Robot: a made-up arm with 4 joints.
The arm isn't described. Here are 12 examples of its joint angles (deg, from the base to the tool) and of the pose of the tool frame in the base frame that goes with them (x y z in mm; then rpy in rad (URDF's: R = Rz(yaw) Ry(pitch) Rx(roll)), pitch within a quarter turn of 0, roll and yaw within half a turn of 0).
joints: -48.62 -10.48 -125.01 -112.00
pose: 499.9 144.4 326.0 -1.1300 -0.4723 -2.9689
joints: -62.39 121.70 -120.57 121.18
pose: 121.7 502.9 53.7 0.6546 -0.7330 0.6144
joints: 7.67 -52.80 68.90 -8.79
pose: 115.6 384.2 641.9 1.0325 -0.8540 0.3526
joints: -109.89 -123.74 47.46 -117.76
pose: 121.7 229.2 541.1 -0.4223 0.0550 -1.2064
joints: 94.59 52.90 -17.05 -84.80
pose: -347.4 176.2 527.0 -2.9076 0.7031 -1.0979
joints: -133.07 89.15 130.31 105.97
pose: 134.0 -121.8 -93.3 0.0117 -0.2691 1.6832
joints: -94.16 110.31 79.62 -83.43
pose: 65.1 -37.5 406.7 -2.7928 0.0452 0.1367
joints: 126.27 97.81 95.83 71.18
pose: -243.6 -216.0 -19.5 -0.1425 0.3116 0.4864
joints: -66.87 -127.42 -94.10 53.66
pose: 15.7 253.5 903.2 2.3627 -0.5301 0.7766
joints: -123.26 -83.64 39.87 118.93
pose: 162.3 -106.3 1118.3 3.0638 0.4185 1.6515
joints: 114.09 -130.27 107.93 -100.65
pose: 10.1 -2.7 650.7 -0.7117 0.3433 -2.6026
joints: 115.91 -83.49 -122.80 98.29
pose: -289.9 25.0 1090.3 -3.0441 0.2055 3.0383
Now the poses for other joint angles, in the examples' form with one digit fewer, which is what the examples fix.
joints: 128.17 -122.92 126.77 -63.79
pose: -133 -71 602 -0.452 -0.079 -1.710
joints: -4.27 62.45 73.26 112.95
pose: 346 143 -11 0.525 -0.487 -1.583
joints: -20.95 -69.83 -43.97 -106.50
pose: 94 458 699 -0.281 0.529 -1.246
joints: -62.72 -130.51 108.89 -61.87
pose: 129 81 580 -0.674 -0.174 1.036
